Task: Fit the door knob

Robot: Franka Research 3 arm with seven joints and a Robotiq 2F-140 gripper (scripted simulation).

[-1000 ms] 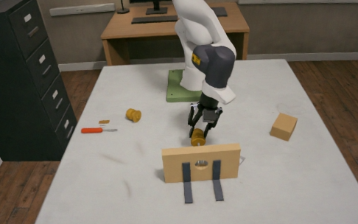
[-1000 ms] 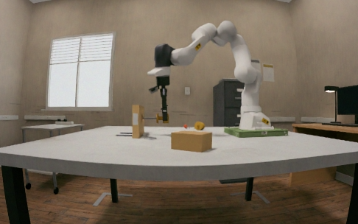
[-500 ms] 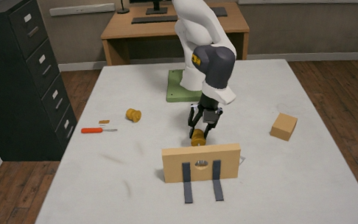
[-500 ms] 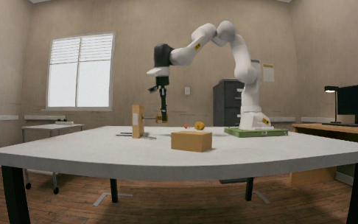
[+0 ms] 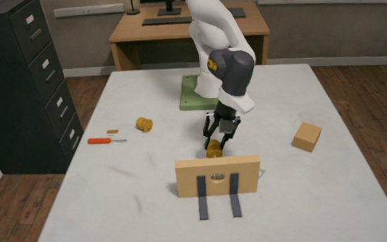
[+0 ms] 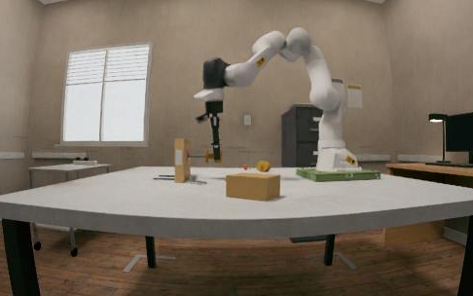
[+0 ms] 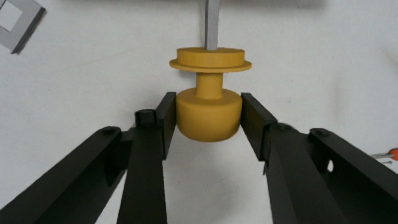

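Now: the wooden panel 150 mm ahead of my hand, 10 mm to the left of it and 30 mm below it. Also, from my hand: small plate 220 mm behind, 510 mm to the right, 120 mm below; then cardboard box 140 mm behind, 410 mm to the left, 90 mm below.
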